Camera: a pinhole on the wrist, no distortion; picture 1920 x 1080 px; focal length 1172.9 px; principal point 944.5 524.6 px. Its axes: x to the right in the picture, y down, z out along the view. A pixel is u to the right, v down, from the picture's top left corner.
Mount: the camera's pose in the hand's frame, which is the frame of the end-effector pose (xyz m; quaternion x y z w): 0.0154 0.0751 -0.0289 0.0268 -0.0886 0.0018 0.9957
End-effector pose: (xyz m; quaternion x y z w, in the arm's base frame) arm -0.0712 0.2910 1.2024 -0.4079 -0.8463 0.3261 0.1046
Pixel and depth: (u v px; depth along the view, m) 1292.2 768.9 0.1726
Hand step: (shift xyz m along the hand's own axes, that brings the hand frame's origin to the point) 0.0350 0.1017 0.1517
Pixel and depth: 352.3 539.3 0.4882
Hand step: -0.3134 0.0553 0.4077
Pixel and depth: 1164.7 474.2 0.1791
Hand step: 0.0170 0.0578 0.1527
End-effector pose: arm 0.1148 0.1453 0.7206 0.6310 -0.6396 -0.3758 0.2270
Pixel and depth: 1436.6 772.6 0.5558
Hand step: 0.1459 0.1623 0.5648
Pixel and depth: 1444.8 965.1 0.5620
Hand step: 0.1505 0.2554 0.5770
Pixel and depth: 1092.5 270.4 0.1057
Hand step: 0.0101 0.0465 0.0761
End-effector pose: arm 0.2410 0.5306 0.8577 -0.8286 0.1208 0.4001 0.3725
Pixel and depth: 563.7 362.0 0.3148
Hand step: -0.1403 0.0147 0.2601
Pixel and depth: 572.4 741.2 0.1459
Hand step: -0.0561 0.0942 0.1078
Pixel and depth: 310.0 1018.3 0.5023
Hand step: -0.3424 0.2596 0.4280
